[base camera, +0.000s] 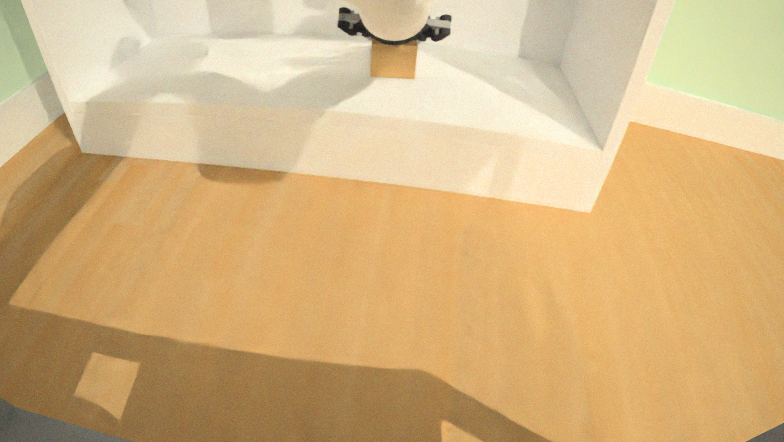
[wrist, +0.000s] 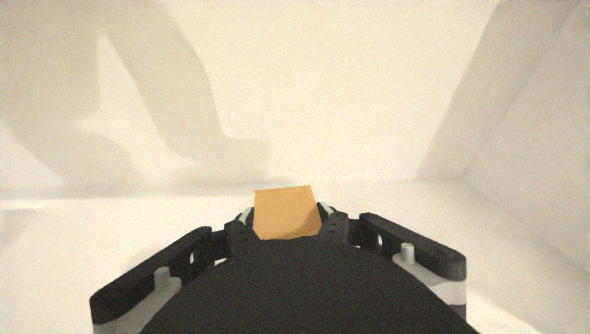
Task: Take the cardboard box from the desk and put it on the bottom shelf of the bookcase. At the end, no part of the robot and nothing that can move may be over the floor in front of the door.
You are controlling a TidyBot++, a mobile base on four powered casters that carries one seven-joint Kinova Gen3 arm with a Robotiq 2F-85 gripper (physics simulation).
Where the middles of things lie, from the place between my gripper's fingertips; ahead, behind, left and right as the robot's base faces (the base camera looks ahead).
My hand is 20 mm above the cardboard box (base camera: 390, 61) and 10 mm past it.
